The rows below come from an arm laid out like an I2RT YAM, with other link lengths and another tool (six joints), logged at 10 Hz.
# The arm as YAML. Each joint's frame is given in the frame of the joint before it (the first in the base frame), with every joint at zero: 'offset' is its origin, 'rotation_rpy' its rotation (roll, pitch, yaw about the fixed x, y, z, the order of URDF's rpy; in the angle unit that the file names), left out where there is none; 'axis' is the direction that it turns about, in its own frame. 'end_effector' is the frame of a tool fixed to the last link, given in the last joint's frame.
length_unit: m
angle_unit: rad
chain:
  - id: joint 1
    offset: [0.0, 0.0, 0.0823]
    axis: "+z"
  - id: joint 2
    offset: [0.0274, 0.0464, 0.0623]
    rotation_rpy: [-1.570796, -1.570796, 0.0]
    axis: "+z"
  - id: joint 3
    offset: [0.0, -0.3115, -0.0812]
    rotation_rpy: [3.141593, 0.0, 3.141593]
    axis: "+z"
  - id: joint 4
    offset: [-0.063, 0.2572, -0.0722]
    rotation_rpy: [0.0, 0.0, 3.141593]
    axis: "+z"
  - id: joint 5
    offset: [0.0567, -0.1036, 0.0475]
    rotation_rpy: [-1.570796, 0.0, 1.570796]
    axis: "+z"
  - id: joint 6
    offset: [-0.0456, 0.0, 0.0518]
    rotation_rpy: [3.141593, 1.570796, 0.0]
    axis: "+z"
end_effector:
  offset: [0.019, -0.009, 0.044]
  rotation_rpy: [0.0, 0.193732, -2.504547]
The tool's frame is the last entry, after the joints.
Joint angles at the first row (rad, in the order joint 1, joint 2, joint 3, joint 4, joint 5, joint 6):
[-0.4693 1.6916 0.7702 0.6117 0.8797 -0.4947]
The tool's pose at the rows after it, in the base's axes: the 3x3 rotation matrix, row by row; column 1 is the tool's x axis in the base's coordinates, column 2 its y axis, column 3 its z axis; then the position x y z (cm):
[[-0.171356 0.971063 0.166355], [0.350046 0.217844 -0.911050], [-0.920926 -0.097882 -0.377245]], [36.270 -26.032 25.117]
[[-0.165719 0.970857 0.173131], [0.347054 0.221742 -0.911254], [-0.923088 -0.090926 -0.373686]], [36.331 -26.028 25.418]
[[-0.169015 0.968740 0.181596], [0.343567 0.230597 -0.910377], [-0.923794 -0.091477 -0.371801]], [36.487 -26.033 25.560]
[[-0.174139 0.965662 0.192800], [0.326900 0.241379 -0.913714], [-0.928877 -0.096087 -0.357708]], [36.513 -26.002 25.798]
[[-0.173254 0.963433 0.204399], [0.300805 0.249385 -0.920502], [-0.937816 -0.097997 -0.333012]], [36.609 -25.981 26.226]
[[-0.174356 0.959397 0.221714], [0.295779 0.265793 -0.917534], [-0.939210 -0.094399 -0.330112]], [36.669 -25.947 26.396]
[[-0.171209 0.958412 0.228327], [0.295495 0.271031 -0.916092], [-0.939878 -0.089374 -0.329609]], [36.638 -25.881 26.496]
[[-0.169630 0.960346 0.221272], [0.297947 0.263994 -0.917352], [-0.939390 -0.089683 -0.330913]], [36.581 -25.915 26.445]
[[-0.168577 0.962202 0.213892], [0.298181 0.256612 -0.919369], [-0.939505 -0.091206 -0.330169]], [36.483 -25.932 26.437]
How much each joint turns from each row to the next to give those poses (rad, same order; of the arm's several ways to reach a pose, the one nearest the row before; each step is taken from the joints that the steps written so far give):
[-0.0001 -0.0017 -0.0016 0.0033 -0.0030 -0.0038]
[0.0000 -0.0040 0.0035 0.0005 -0.0044 0.0000]
[0.0000 0.0006 0.0037 0.0031 -0.0084 -0.0070]
[-0.0010 -0.0001 -0.0077 0.0343 -0.0092 -0.0270]
[-0.0001 0.0032 -0.0076 0.0530 -0.0056 -0.0350]
[-0.0019 -0.0031 -0.0018 0.0081 -0.0187 -0.0062]
[0.0000 -0.0042 -0.0019 0.0001 -0.0058 0.0026]
[0.0000 0.0004 0.0004 -0.0038 0.0070 0.0035]
[-0.0001 -0.0010 -0.0014 -0.0004 0.0077 0.0001]

